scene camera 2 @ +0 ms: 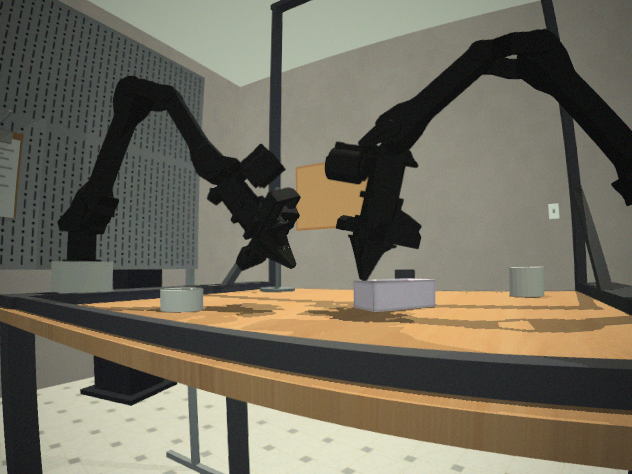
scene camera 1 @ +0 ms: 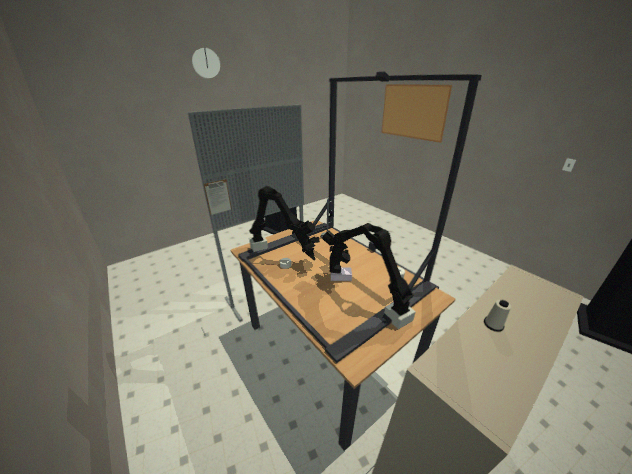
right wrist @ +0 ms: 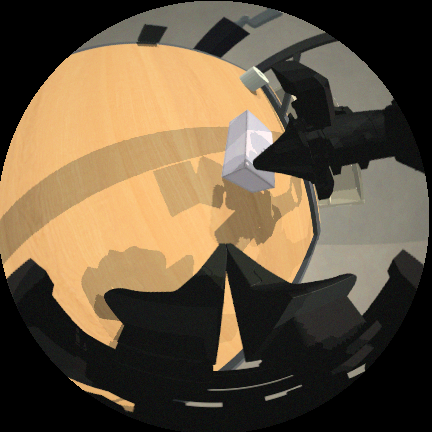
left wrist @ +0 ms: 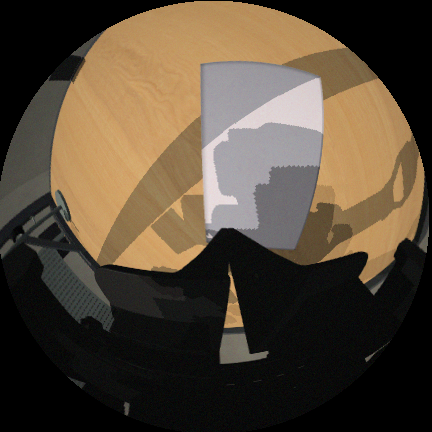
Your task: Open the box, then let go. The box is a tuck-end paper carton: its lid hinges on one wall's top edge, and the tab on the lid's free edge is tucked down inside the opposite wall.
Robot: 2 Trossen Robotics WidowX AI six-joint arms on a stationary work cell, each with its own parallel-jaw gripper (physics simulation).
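Frame: origin at the left arm's base, x right, y ahead, z up, level; millimetres.
Seen in the pictures: left gripper, fingertip midpoint: (scene camera 2: 362,280) (right wrist: 253,164) (left wrist: 226,233); right gripper, fingertip midpoint: (scene camera 2: 293,267) (scene camera 1: 314,260) (right wrist: 224,248); left arm's base, origin of the base link: (scene camera 1: 400,309); right arm's base, origin of the base link: (scene camera 1: 257,239).
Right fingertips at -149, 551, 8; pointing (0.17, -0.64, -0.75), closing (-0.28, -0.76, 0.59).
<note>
Offsets run from my right fingertips to a thing's middle, as dx, dy, dz.
The pale lilac box @(+94, -142, -47) (scene camera 1: 342,278) (scene camera 2: 403,295) (left wrist: 270,107) (right wrist: 234,150) stands upright on the table, its lid lying flat and closed. My left gripper (scene camera 1: 335,270) (scene camera 2: 363,279) (left wrist: 226,233) (right wrist: 253,164) is shut and empty. It points down with its tips at the top edge of one end of the box; whether they touch it I cannot tell, and in the left wrist view they hide part of that edge. The tab does not show. My right gripper (scene camera 1: 313,258) (scene camera 2: 292,266) (right wrist: 224,248) is shut and empty, above the table, apart from the box.
A low round pale container @(-134, +133, -53) (scene camera 1: 285,263) (scene camera 2: 181,300) stands on the right arm's side of the table. A taller pale cylinder @(+367, -328, -40) (scene camera 2: 526,282) (right wrist: 253,78) stands beyond the box. A dark rail (scene camera 2: 316,352) runs along the table edge, and a tall dark frame (scene camera 2: 276,153) rises behind.
</note>
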